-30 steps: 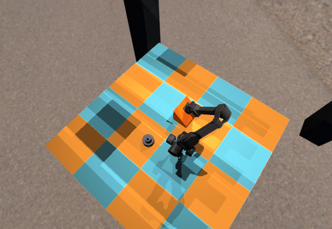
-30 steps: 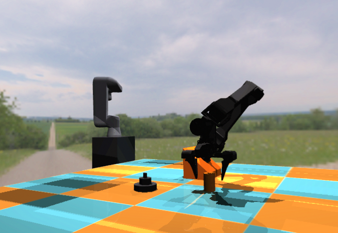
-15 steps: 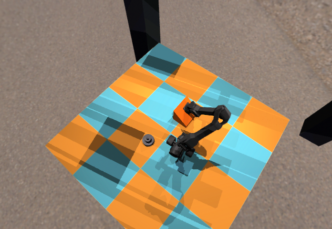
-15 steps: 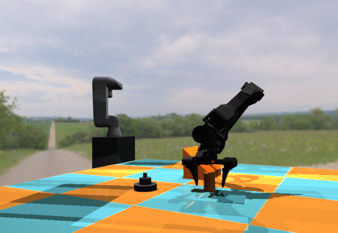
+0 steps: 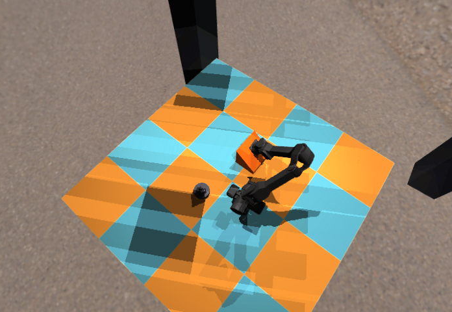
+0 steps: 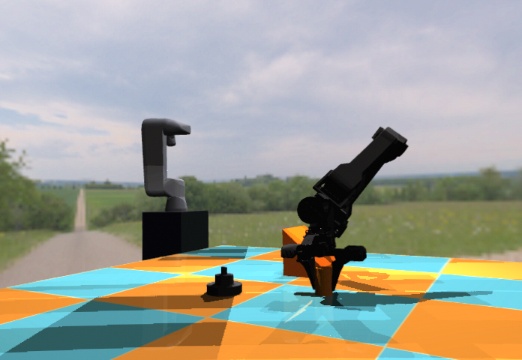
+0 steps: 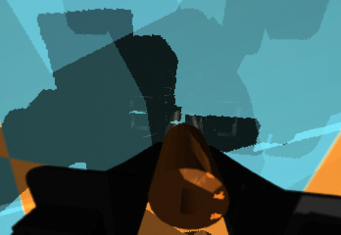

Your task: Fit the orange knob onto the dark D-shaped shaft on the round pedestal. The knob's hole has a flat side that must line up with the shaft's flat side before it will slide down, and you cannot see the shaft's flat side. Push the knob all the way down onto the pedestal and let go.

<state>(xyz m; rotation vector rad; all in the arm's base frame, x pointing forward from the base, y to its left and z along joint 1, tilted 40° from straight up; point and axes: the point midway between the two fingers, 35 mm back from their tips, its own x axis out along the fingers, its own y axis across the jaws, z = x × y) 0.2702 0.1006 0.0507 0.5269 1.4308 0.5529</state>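
Right now the round pedestal is 70 mm ahead of my gripper tip, 220 mm to the right of it and 20 mm above it. Round my gripper tip: orange knob: 20 mm above.
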